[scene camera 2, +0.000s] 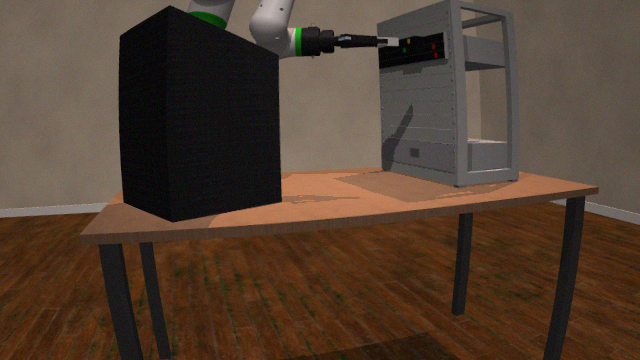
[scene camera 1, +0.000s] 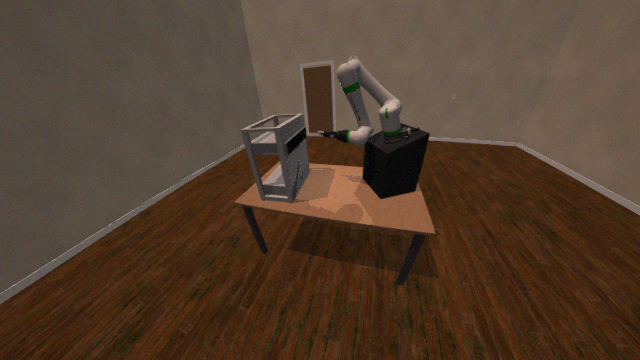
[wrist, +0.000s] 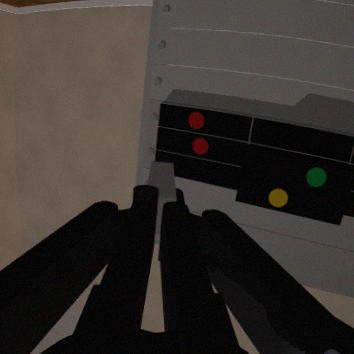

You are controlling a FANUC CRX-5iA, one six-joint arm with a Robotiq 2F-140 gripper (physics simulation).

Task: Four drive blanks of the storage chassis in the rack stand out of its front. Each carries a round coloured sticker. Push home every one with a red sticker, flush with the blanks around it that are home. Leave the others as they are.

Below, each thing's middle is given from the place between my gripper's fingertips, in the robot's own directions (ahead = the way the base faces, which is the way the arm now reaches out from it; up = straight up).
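Grey rack (scene camera 2: 434,145): 15 cm below my hand, 25 cm ahead of it, 19 cm left of it.
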